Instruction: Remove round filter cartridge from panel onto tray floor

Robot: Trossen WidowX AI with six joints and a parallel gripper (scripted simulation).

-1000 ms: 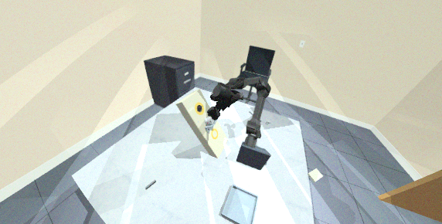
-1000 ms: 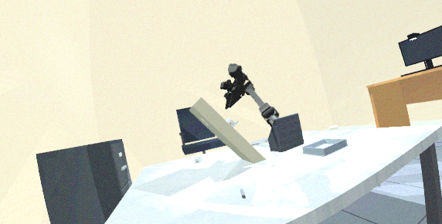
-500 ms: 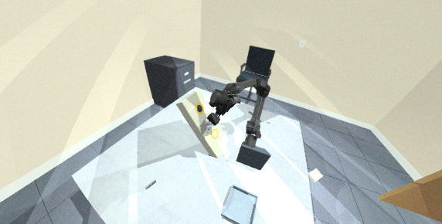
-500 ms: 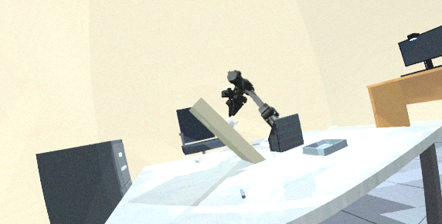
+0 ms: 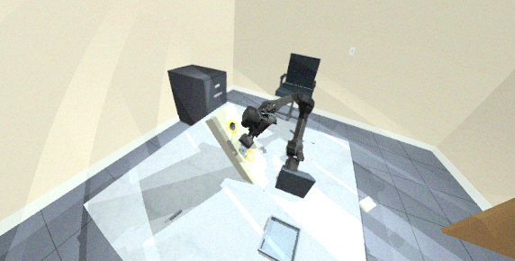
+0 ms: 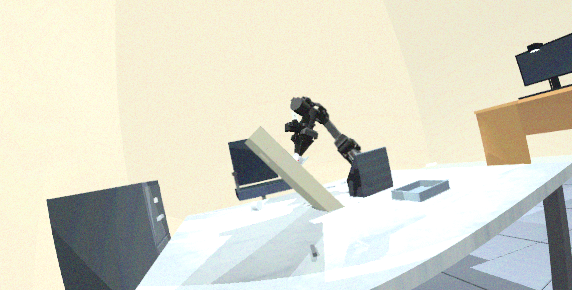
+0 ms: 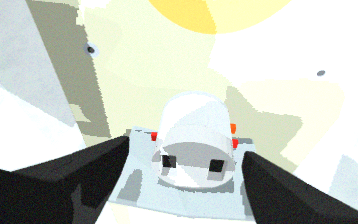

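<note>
My gripper tip is now 1 cm short of the round filter cartridge and 1 cm above it. Also, from my gripper tip: white card 77 cm behind, 13 cm to the right, 22 cm below; then grey tray 36 cm behind, 25 cm to the left, 22 cm below; then small grey stick 11 cm ahead, 42 cm to the left, 23 cm below.
</note>
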